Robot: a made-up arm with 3 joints. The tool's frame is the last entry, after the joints.
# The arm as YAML. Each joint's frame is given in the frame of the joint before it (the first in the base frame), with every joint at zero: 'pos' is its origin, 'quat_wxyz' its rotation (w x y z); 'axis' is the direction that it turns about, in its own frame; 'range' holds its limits. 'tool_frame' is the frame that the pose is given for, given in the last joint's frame.
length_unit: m
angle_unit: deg
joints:
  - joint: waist
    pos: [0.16, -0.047, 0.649]
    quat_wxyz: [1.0, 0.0, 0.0, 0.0]
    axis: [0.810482, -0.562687, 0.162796]
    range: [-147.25, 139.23]
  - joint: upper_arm
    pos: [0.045, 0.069, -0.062]
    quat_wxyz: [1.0, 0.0, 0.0, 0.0]
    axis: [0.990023, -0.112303, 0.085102]
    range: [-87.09, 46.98]
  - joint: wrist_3
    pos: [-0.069, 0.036, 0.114]
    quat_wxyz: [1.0, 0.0, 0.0, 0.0]
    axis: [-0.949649, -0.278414, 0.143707]
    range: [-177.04, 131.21]
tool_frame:
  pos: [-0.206, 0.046, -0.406]
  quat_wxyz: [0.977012, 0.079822, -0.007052, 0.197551]
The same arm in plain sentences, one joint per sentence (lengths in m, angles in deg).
The arm has three revolute joints in a row. What follows holds with every joint at zero, and every direction is one of the base frame's. The first joint is mounted 0.1600 m along +x and 0.0470 m along -y and 0.6490 m along +z from the base frame's origin and turns about the direction (0.810482, -0.562687, 0.162796), from -147.25 to 139.23 deg. The second joint is mounted 0.0450 m along +x and 0.0690 m along +y and 0.0620 m along -z from the first joint and turns about the direction (0.990023, -0.112303, 0.085102), from -87.09 to 46.98 deg. The third joint is mounted 0.0690 m along -x and 0.0360 m along +y and 0.1140 m along +z from the second joint and turns about the direction (-0.949649, -0.278414, 0.143707), from -177.04 to 131.21 deg. The tool frame, which is the frame that the pose is given for, is mounted 0.2060 m along -x and 0.0460 m along +y and 0.4060 m along -z from the third joint; its axes are the base frame's turned by roll 8.82, pitch -2.60 and yaw 22.66 deg (as in URDF: about the fixed x, then y, then z).
